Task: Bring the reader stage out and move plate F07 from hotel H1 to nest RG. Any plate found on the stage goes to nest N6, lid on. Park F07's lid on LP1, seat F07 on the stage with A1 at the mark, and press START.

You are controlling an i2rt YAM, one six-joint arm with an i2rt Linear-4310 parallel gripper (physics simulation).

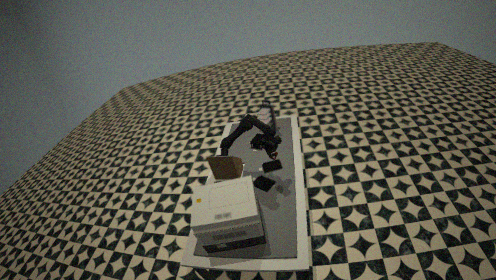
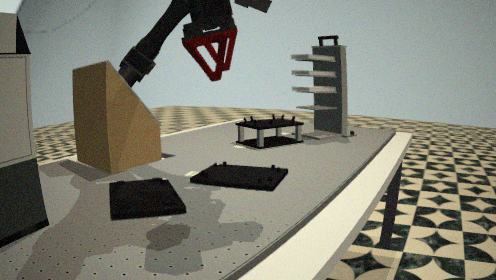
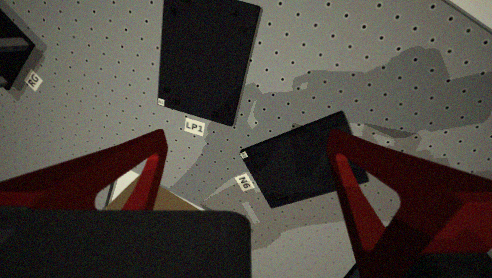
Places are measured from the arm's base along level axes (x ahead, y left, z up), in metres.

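Where they show: gripper, between the fingertips: [image 1: 271, 155] [image 2: 221, 75] [image 3: 247, 138]; arm's base, origin of its link: [image 1: 224, 157] [image 2: 113, 93].
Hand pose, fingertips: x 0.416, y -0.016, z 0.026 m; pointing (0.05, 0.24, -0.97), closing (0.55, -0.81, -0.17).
Note:
Things, the pixels of their top centre, and the offset from my fingertips. "spot": a spot on its surface instead. Level surfaces: height alone.
- Lid park LP1, centre of its top: [image 3: 199, 62] [image 2: 240, 168] [image 1: 271, 164] 0.038 m back, 0.089 m left, 0.179 m down
- Nest N6, centre of its top: [image 3: 303, 169] [image 2: 141, 190] [image 1: 263, 182] 0.080 m back, 0.121 m right, 0.181 m down
- Nest RG, centre of its top: [image 2: 269, 116] [image 1: 258, 137] 0.211 m back, 0.425 m left, 0.123 m down
- Hotel H1, a spot on its surface: [image 2: 330, 90] spot: 0.104 m back, 0.623 m left, 0.046 m down
- large white reader housing, centre of its top: [image 1: 222, 199] 0.216 m back, 0.550 m right, 0.112 m up
- bench, height of its surface: 0.199 m down
My gripper [image 3: 247, 138] [image 2: 216, 79] has red fingers, is open and empty, and hangs high above the bench. Lid park LP1 [image 1: 272, 165] [image 2: 240, 177] [image 3: 207, 60] is a flat black base with small pegs; no lid lies on it. Nest N6 [image 1: 264, 183] [image 2: 146, 198] [image 3: 300, 162] is a flat black base with no plate on it. Nest RG [image 2: 270, 123] [image 3: 12, 50] is a raised black platform on posts; its top holds no plate. Hotel H1 [image 2: 330, 90] is a tall grey rack with pale plates on its shelves; their labels are unreadable. The stage does not show.
The large white reader housing [image 1: 227, 205] [image 2: 15, 110] stands at the near end of the bench [image 1: 280, 225] [image 2: 320, 150]. A wooden wedge-shaped block [image 1: 226, 168] [image 2: 92, 115] stands between it and the arm base. The arm [image 1: 248, 122] [image 2: 165, 30] arches over the bench.

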